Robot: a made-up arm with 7 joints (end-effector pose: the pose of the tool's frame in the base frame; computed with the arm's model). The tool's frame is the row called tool.
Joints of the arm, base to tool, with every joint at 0 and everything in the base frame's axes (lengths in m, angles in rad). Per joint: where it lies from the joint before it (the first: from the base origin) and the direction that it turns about. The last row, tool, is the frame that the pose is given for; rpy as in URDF.
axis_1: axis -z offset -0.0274 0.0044 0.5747
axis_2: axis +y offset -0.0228 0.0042 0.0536
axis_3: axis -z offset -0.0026 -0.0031 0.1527
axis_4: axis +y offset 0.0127 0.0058 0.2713
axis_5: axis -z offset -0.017 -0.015 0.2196
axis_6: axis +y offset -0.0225 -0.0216 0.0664
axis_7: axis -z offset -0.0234 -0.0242 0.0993
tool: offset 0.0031 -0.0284 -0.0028 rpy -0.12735 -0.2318 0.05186
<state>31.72 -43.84 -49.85 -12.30 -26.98 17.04 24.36</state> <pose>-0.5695 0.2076 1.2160 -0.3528 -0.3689 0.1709 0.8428</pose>
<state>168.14 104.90 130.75 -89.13 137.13 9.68 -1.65</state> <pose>-0.2433 -0.2887 0.2522 0.8329 -0.3541 0.2540 0.3412</pose>
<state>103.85 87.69 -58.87 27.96 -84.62 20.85 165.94</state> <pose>-0.0588 -0.7585 0.5354 0.1919 0.5721 -0.4932 0.6266</pose>
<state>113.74 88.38 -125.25 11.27 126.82 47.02 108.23</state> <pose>-0.3231 -0.7319 0.6765 0.0583 -0.9351 0.3484 0.0280</pose>
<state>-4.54 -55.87 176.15 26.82 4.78 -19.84 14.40</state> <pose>-0.7671 0.0173 0.9993 -0.4126 -0.1530 0.8979 0.0098</pose>
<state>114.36 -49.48 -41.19 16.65 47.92 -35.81 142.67</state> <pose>0.2800 0.5698 1.1059 -0.0078 0.4946 0.6270 0.6018</pose>
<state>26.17 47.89 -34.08 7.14 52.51 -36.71 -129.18</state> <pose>0.4586 -0.2136 1.1974 0.1523 0.0407 0.7117 0.6845</pose>
